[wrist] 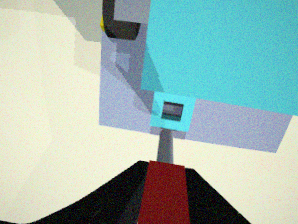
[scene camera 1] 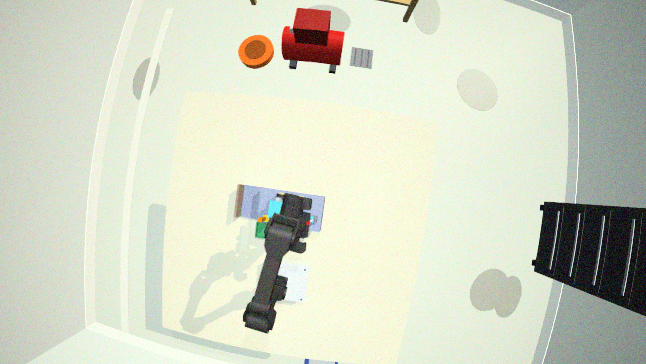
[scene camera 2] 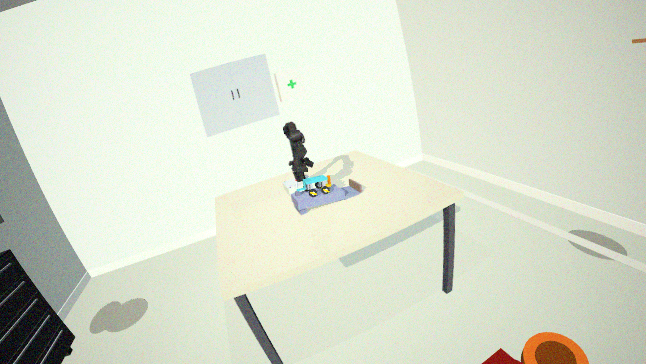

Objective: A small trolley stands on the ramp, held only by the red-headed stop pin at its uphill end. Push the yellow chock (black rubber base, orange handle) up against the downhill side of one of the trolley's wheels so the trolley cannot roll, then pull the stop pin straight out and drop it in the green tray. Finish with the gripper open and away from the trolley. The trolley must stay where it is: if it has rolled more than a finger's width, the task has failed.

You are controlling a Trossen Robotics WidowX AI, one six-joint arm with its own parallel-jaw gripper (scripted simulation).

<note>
The gripper (wrist: 164, 174) holds a red-headed stop pin. Further things: a cyan trolley (wrist: 232, 59) and a lavender ramp (scene camera 1: 266, 194).
The lavender ramp is seen too in the wrist view (wrist: 123, 104) and in scene camera 2 (scene camera 2: 304, 201).
</note>
